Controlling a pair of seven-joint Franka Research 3 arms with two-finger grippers.
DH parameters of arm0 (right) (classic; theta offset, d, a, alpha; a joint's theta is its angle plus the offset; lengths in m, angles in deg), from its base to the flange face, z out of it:
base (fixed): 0 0 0 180
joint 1: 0 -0.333 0 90
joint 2: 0 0 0 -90
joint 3: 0 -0.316 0.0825 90
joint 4: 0 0 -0.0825 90
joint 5: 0 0.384 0 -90
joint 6: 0 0 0.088 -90
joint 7: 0 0.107 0 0
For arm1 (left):
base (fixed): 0 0 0 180
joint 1: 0 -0.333 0 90
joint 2: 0 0 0 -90
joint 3: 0 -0.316 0.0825 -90
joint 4: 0 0 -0.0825 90
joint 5: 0 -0.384 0 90
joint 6: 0 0 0.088 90
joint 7: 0 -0.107 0 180
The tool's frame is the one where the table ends.
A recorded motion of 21 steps. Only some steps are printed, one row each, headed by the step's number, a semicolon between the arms.
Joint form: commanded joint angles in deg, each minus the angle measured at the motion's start. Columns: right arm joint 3, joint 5, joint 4, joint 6, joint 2, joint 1, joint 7; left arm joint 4, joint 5, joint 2, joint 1, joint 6, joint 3, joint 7.
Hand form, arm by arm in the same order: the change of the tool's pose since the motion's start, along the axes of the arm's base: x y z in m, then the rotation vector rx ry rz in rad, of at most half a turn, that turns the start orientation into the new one. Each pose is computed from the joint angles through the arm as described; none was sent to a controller.
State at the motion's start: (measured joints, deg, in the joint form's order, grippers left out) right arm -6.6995 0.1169 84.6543 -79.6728 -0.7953 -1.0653 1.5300; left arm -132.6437 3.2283 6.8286 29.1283 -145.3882 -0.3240 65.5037
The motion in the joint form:
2: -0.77 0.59 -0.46 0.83 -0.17 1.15 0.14; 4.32 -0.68 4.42 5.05 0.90 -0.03 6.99
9: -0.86 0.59 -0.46 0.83 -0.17 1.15 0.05; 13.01 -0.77 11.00 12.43 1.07 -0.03 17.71
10: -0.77 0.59 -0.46 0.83 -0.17 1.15 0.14; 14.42 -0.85 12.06 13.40 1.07 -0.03 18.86
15: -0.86 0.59 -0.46 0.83 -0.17 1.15 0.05; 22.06 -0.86 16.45 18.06 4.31 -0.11 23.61
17: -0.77 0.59 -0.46 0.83 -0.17 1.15 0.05; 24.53 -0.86 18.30 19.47 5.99 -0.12 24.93
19: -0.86 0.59 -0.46 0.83 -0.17 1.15 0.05; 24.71 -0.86 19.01 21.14 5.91 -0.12 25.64
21: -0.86 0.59 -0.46 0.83 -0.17 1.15 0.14; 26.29 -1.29 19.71 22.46 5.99 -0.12 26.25
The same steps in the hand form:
2: -0.0024 -0.0024 0.0040 0.0089 0.0048 -0.0078; -0.0068 -0.0516 -0.0124 0.0074 0.0198 0.0242
9: -0.0025 -0.0016 0.0040 0.0090 0.0048 -0.0047; -0.0165 -0.1374 -0.0156 -0.0251 0.0080 0.0797
10: -0.0024 -0.0024 0.0040 0.0089 0.0048 -0.0078; -0.0180 -0.1496 -0.0164 -0.0300 0.0048 0.0815
15: -0.0025 -0.0016 0.0040 0.0090 0.0048 -0.0047; -0.0298 -0.2081 -0.0123 -0.0363 0.0140 0.0819
17: -0.0024 -0.0024 0.0040 0.0090 0.0048 -0.0063; -0.0356 -0.2252 -0.0172 -0.0238 0.0288 0.0797
19: -0.0025 -0.0016 0.0040 0.0090 0.0048 -0.0047; -0.0495 -0.2378 -0.0236 -0.0180 0.0350 0.0631
21: -0.0025 -0.0016 0.0040 0.0089 0.0048 -0.0063; -0.0563 -0.2531 -0.0197 -0.0258 0.0233 0.0451

